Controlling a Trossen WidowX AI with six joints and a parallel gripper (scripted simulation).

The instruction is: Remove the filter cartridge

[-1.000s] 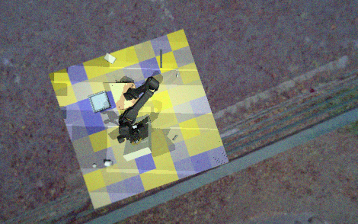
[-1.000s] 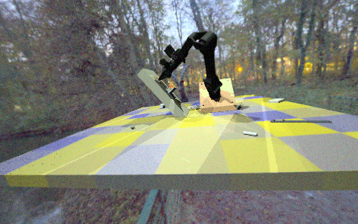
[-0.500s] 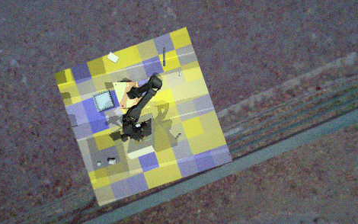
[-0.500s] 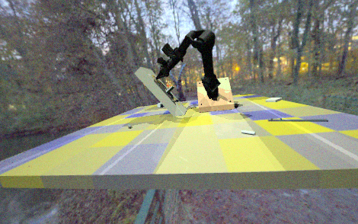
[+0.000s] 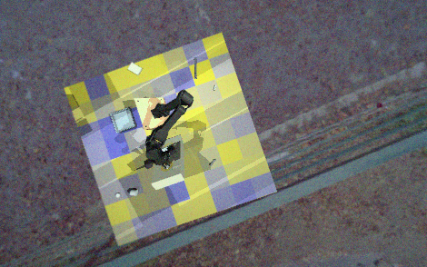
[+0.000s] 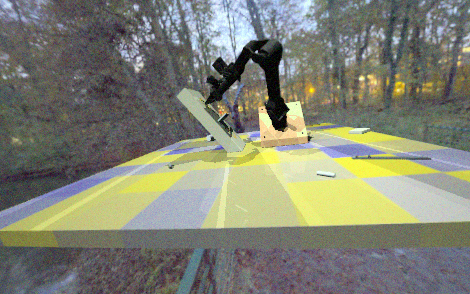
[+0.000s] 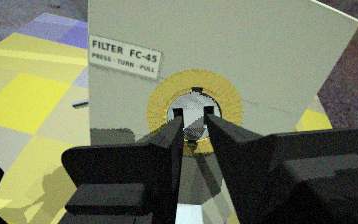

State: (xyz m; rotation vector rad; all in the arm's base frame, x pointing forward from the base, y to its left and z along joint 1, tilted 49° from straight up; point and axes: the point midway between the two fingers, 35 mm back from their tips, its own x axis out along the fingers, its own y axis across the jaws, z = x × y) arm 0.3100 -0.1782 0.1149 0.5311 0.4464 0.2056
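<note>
My gripper tip is 2 cm short of the round filter cartridge and 1 cm above it. Round my gripper tip: white cylinder 40 cm to the right, 23 cm below, 9 cm ahead; then cream service panel 8 cm below, 3 cm behind; then grey-rimmed tray 44 cm behind, 24 cm to the right, 24 cm below.
</note>
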